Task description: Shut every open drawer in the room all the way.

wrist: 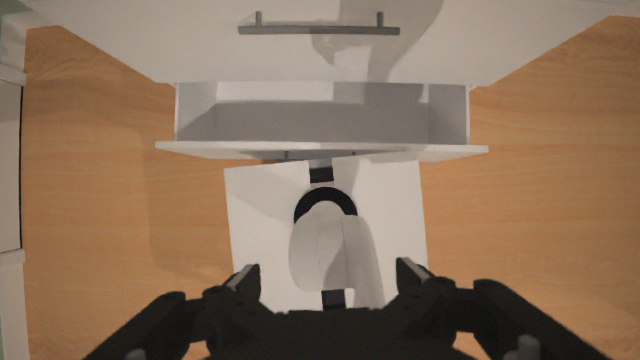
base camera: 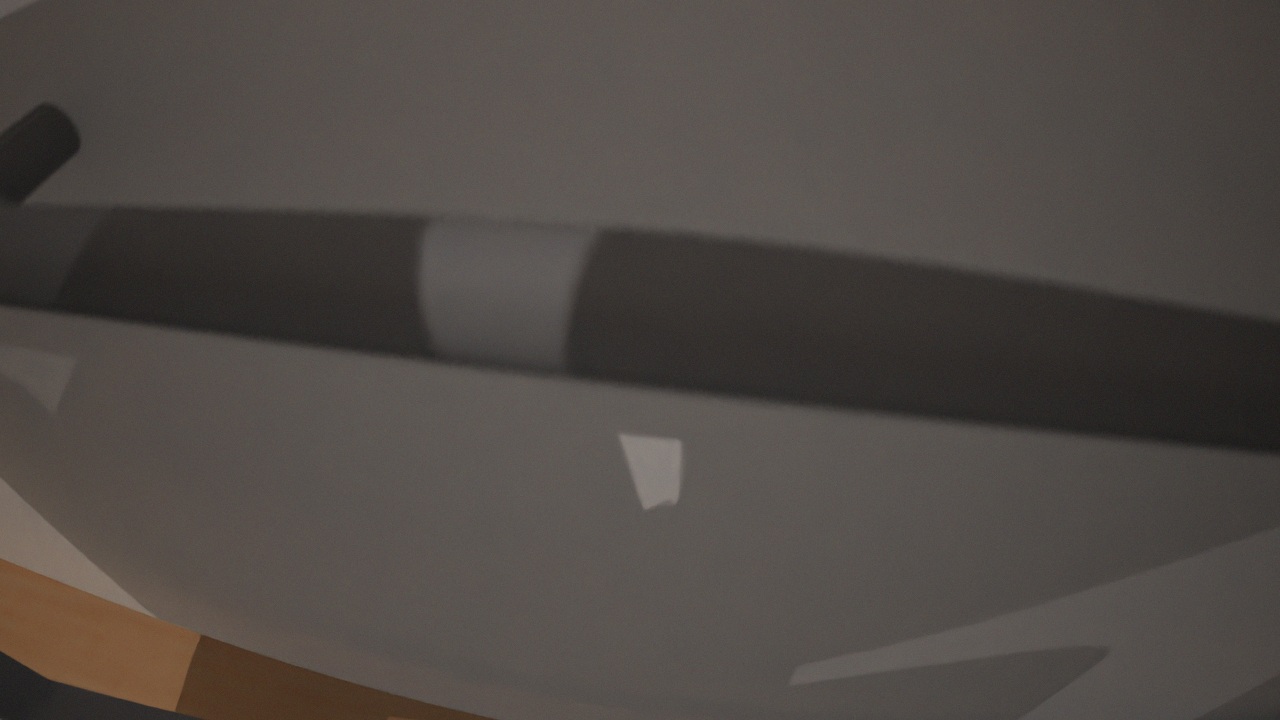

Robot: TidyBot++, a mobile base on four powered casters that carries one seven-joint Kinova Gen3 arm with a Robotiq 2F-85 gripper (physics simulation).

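Places are measured from the arm's base along level axes (x back, y right, z up), in millimetres.
Where they show: gripper, fingertip midpoint: [wrist: 327, 276].
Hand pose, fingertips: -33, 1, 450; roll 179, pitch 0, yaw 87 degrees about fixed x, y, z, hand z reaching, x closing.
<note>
Each offset is from my fingertips to the top centre of the thing, as dx, dy, dz. "spot": to the spot under its first point. Level surfaces: height alone.
In the wrist view an open drawer [wrist: 320, 146] sticks out of a white cabinet [wrist: 150, 45]; its grey inside shows between the front panel and the cabinet. The drawer's front is right at the front edge of my white base [wrist: 265, 200]. In the base camera view the drawer front {spot: -154, -66, -633} [base camera: 358, 501] fills the picture very close up, with its dark bar handle {spot: -112, +13, -536} [base camera: 850, 331] running across. My gripper [wrist: 327, 276] is open and empty, above the base and apart from the drawer.
Above the open drawer, the cabinet face carries another grey bar handle {spot: -292, +20, -211} [wrist: 319, 30]. White furniture [wrist: 10, 175] stands along the left edge of the wrist view. Wood floor {dz -847} [wrist: 540, 200] shows on both sides of the base and drawer.
</note>
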